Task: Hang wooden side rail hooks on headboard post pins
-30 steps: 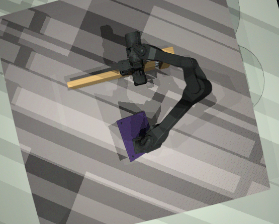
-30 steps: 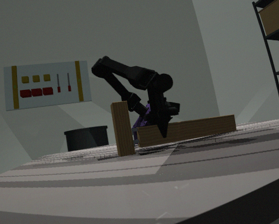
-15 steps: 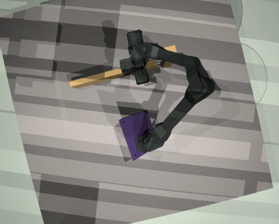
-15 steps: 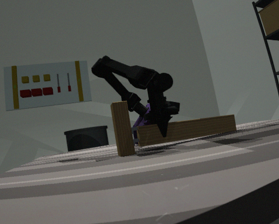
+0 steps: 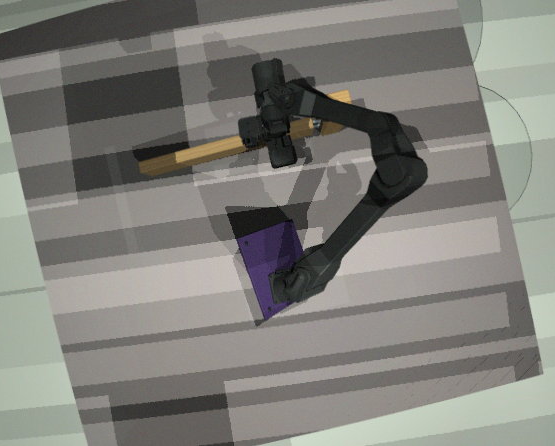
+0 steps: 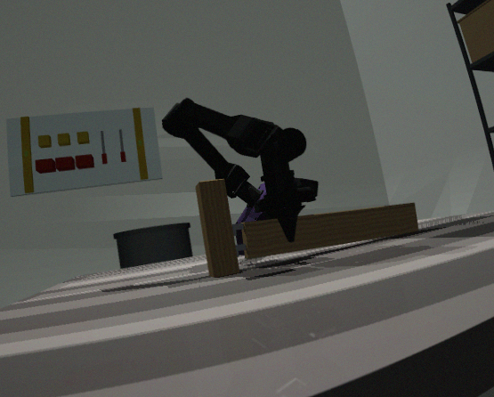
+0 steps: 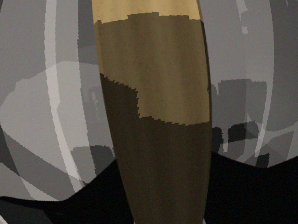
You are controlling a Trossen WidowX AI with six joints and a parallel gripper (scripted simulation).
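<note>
The headboard post lies 1 cm ahead of my gripper tip, 14 cm to the right of it and 5 cm above it.
</note>
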